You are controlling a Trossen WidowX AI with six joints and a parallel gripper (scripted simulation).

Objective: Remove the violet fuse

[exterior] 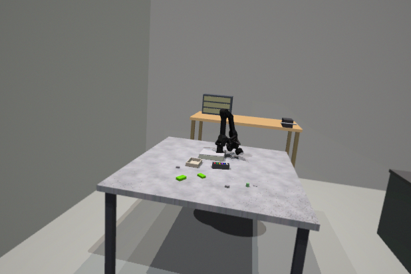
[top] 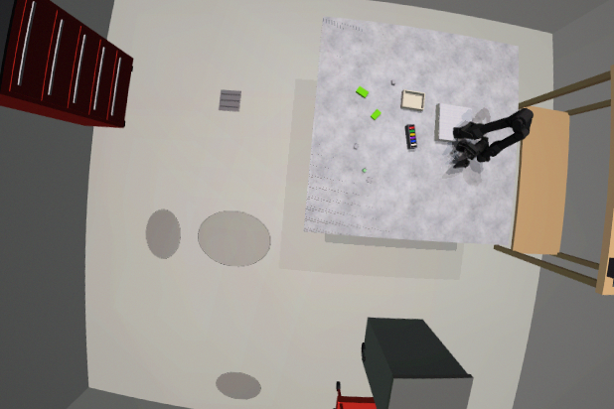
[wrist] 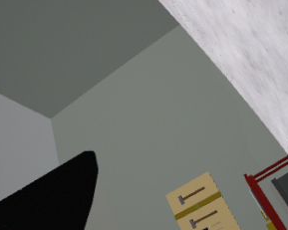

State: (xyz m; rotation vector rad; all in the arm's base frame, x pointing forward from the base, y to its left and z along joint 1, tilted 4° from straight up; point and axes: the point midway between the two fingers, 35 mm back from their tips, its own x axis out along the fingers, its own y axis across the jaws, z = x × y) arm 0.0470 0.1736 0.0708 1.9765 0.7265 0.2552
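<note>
My gripper tip is now 210 mm short of the blue fuse, 130 mm to the left of it and 100 mm above it. Also, from my gripper tip: white fuse: 200 mm ahead, 110 mm to the right, 100 mm below; violet fuse: 210 mm ahead, 150 mm to the right, 100 mm below; yellow fuse: 210 mm ahead, 170 mm to the right, 100 mm below.
</note>
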